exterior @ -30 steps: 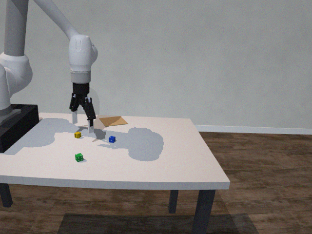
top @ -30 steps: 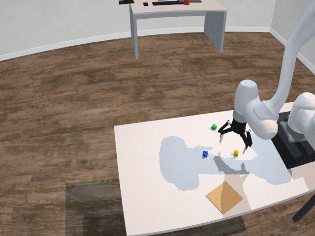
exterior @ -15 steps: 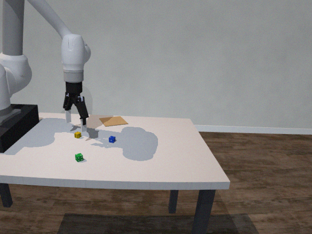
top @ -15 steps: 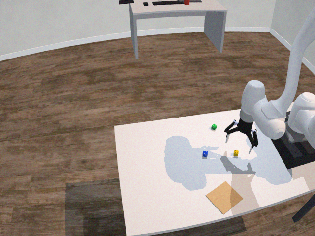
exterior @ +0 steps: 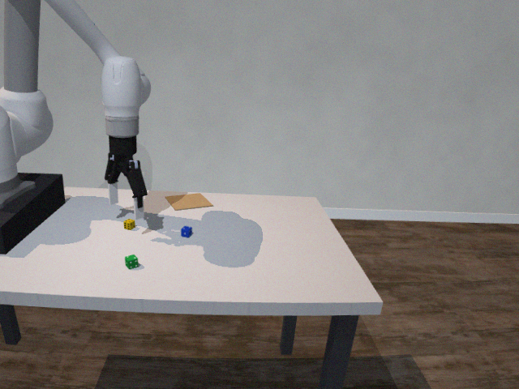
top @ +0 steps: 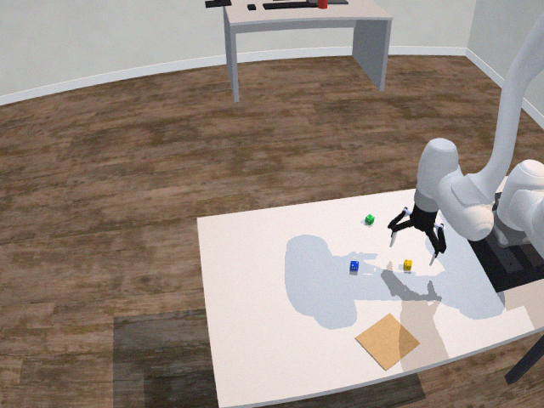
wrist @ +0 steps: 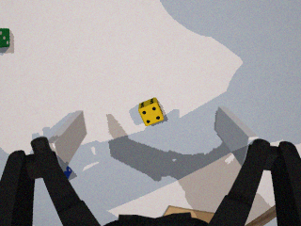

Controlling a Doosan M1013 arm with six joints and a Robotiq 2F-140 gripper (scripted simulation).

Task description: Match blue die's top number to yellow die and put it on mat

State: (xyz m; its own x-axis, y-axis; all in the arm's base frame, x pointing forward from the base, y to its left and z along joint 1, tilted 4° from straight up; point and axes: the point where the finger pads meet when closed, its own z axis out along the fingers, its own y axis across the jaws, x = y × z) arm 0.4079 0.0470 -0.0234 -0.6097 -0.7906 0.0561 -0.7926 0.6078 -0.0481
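The yellow die lies 60 mm below my hand and 10 mm to the left of it. The rest, counted from my hand: tan mat (280 mm to the left, 120 mm ahead, 70 mm below); blue die (190 mm ahead, 60 mm below); green die (210 mm to the right, 100 mm ahead, 60 mm below).
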